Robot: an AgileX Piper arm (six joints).
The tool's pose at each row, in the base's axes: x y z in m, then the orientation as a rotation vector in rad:
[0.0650 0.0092 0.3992 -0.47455 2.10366 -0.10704]
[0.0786 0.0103 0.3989 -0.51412 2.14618 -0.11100]
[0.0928 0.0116 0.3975 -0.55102 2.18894 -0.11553]
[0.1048 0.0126 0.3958 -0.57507 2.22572 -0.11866]
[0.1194 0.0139 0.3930 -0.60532 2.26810 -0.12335]
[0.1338 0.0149 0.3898 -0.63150 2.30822 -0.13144]
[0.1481 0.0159 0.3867 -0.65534 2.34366 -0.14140]
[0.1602 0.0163 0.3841 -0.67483 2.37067 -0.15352]
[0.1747 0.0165 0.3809 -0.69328 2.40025 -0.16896]
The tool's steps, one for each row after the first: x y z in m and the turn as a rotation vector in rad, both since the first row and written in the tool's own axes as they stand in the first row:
[-0.0067 -0.0029 0.0115 -0.02071 0.04588 -0.02389]
[-0.0129 -0.0055 0.0242 -0.03984 0.09210 -0.04569]
[-0.0177 -0.0076 0.0352 -0.05358 0.13099 -0.05857]
[-0.0229 -0.0099 0.0489 -0.06964 0.17642 -0.07532]
[-0.0277 -0.0124 0.0627 -0.08135 0.21992 -0.09060]
[-0.0325 -0.0148 0.0764 -0.09012 0.25904 -0.10540]
[-0.0364 -0.0173 0.0879 -0.09439 0.28995 -0.11906]
[-0.0409 -0.0206 0.1016 -0.09658 0.32388 -0.13270]

